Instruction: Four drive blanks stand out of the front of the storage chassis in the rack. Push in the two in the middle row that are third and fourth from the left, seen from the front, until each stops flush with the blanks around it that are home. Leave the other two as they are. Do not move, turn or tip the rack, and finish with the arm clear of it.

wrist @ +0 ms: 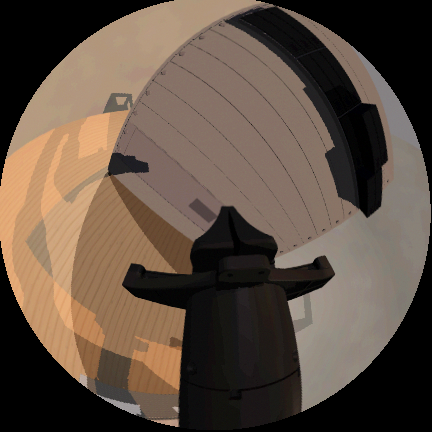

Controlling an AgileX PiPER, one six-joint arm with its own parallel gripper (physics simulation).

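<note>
The rack's broad beige face [215, 115], crossed by long seams with small screws along its edges, fills the upper middle of the wrist view. A dark segmented band [327, 75] curves along its upper right, with dark blocky shapes [374, 132] at its outer edge. This may be the storage chassis, but separate drive blanks, their rows and which ones stand out cannot be told. My gripper [226, 213] is shut, fingertips together and empty. Its tips overlap the lower part of the beige face in the view, well away from the dark band; contact cannot be judged.
A wood-grained surface [55, 170] lies left of the rack, crossed by shadows. A small grey bracket-like shape [111, 103] shows at its upper edge. Pale, partly shadowed pieces [120, 406] show at the lower left. A grey surface [360, 280] lies at the lower right.
</note>
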